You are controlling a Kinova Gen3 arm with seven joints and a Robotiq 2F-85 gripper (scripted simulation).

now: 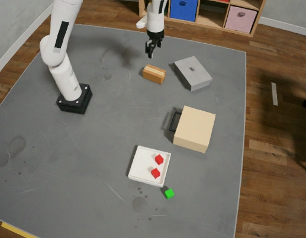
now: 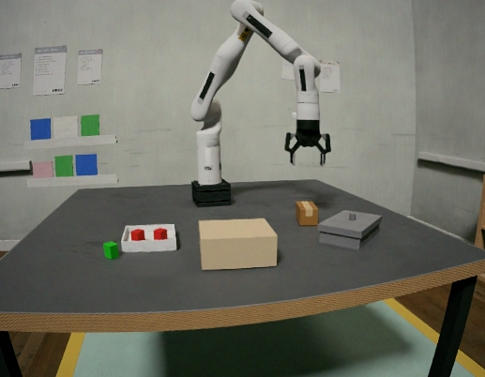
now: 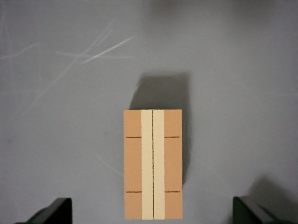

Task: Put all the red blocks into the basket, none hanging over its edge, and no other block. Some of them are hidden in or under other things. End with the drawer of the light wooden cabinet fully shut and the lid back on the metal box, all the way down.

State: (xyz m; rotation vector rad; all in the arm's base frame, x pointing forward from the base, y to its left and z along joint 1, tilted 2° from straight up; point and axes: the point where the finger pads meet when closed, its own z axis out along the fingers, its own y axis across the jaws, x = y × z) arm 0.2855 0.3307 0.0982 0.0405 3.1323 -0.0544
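Now: the cardboard box 15 cm below my hand. Round my hand: blue block: 2 cm behind, 17 cm below; lid: 18 cm ahead, 10 cm to the left, 14 cm below; metal box: 18 cm ahead, 10 cm to the left, 16 cm below.
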